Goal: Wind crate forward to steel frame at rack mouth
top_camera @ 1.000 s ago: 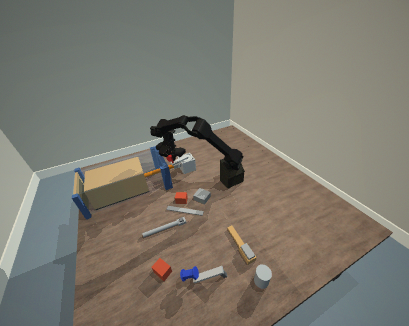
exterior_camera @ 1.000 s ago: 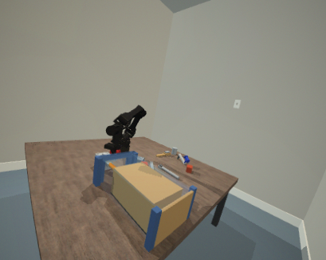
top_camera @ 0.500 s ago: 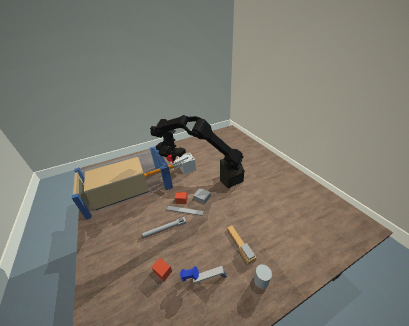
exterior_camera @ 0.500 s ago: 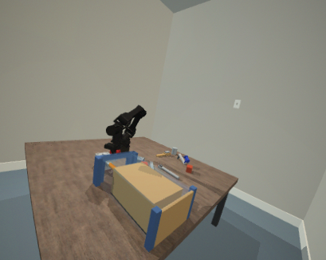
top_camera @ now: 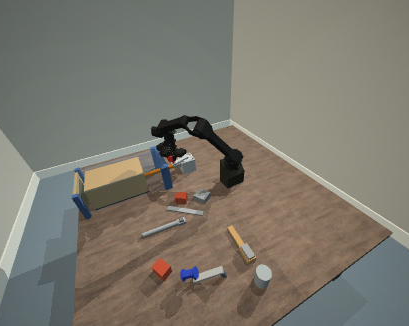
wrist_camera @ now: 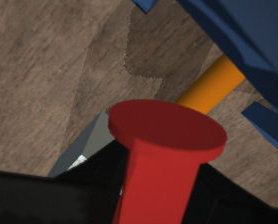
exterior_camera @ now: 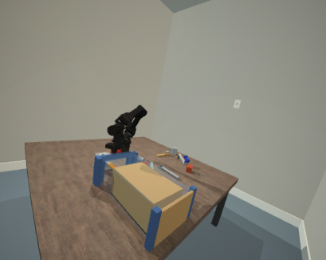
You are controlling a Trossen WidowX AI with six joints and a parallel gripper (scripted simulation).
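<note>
Right now the blue frame is 60 mm ahead of my gripper tip, 40 mm to the right of it and 10 mm below it. Round my gripper tip: red handle knob 20 mm above; red-gripped winch handle 40 mm behind, 10 mm below; grey winch 120 mm behind, 20 mm to the right, 90 mm below.
</note>
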